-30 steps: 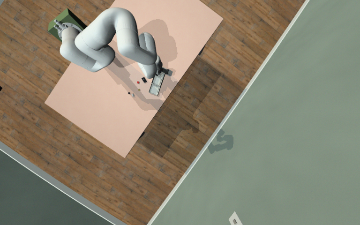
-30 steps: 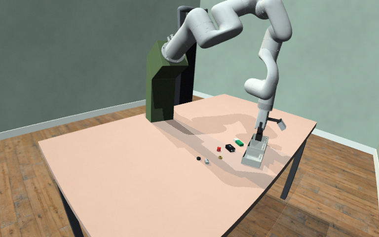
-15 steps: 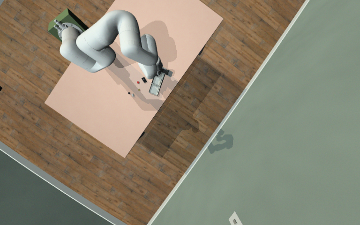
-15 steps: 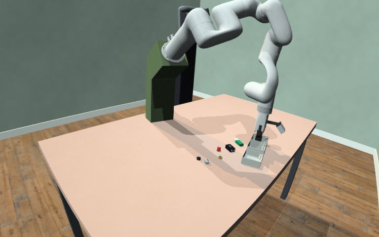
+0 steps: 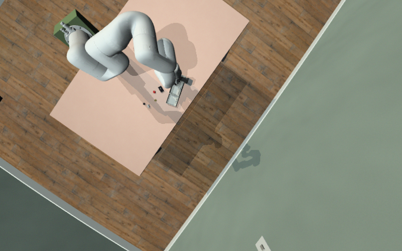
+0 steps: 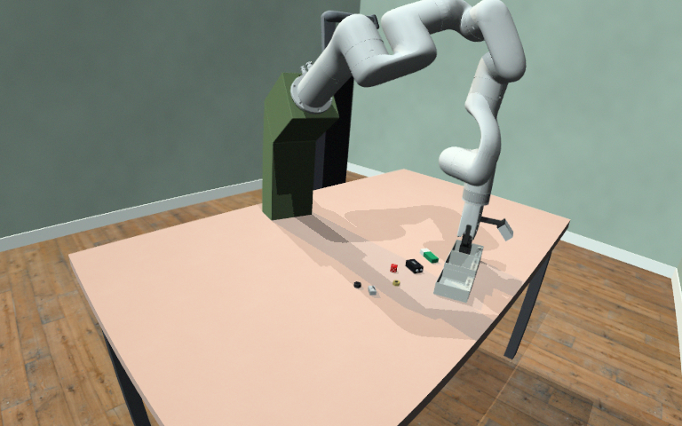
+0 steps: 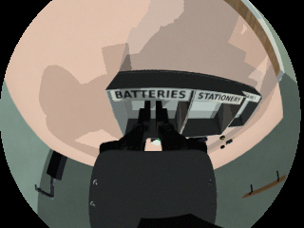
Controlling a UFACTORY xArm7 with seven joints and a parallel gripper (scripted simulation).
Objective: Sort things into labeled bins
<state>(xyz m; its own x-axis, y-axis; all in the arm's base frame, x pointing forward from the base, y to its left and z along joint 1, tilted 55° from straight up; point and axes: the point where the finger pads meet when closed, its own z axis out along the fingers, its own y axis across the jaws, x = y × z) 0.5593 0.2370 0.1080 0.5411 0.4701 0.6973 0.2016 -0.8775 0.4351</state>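
The red die lies 9 cm behind my hand, 20 cm to the right of it and 3 cm below it. From my hand the other things lie so: black block 6 cm behind, 15 cm to the right, 3 cm below; green thing 9 cm behind, 5 cm to the right, 3 cm below; three-part bin 3 cm ahead, 7 cm to the right, 1 cm below.
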